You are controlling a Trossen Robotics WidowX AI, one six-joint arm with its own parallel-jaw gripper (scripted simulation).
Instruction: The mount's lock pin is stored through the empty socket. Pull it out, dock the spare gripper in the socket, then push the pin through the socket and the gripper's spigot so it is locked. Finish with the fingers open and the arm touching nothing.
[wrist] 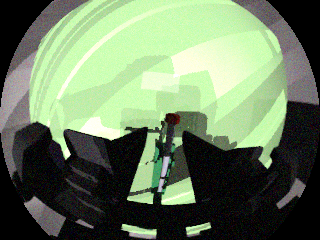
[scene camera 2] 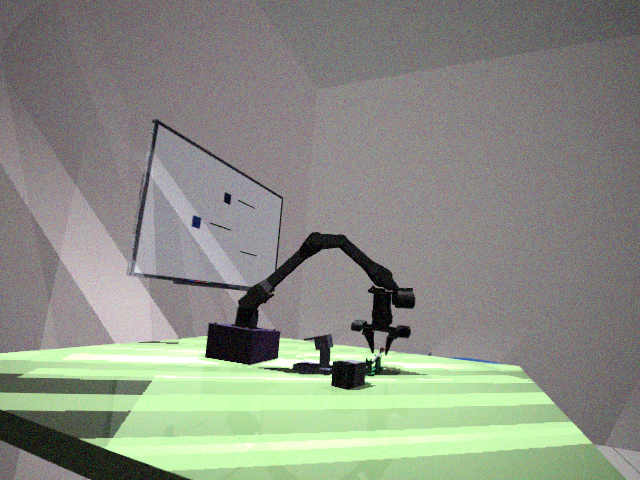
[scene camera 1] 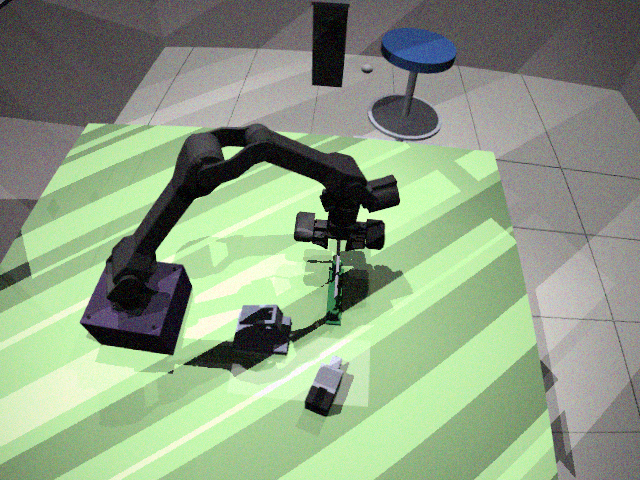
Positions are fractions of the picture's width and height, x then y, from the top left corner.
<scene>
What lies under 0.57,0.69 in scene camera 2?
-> The gripper.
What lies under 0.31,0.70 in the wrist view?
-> The gripper.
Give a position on a grey mount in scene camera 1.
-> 0.41,0.68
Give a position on a spare gripper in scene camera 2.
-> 0.54,0.78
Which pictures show the gripper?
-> The wrist view, scene camera 2 and scene camera 1: all of them.
</scene>
